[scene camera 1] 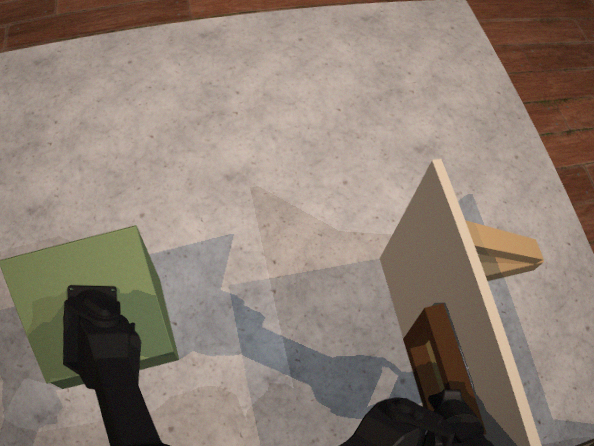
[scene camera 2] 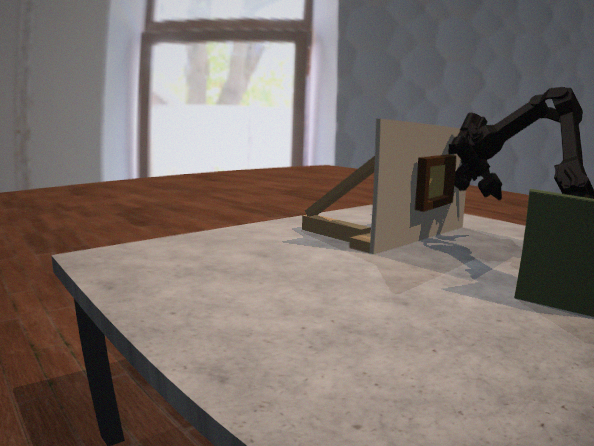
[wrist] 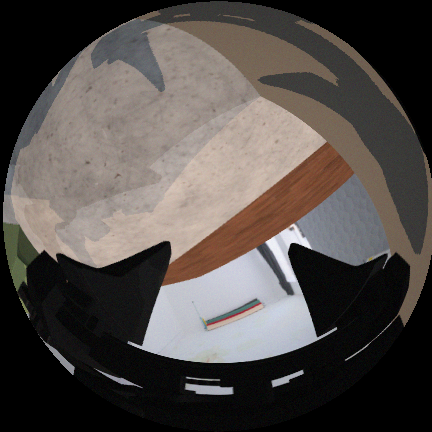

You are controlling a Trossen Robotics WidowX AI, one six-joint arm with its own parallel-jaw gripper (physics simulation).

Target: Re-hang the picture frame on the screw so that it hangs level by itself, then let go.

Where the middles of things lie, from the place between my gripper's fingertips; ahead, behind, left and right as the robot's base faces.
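Scene:
Upright beige board (scene camera 2: 395, 222): 90 mm ahead of my hand, 220 mm to the left, 20 mm above. Wooden stand (scene camera 1: 501, 253): 230 mm ahead of my hand, 230 mm to the left, 20 mm below. My hand: 70 mm short of the dark brown picture frame (scene camera 1: 437, 362), 210 mm to the right of it, 20 mm below it.

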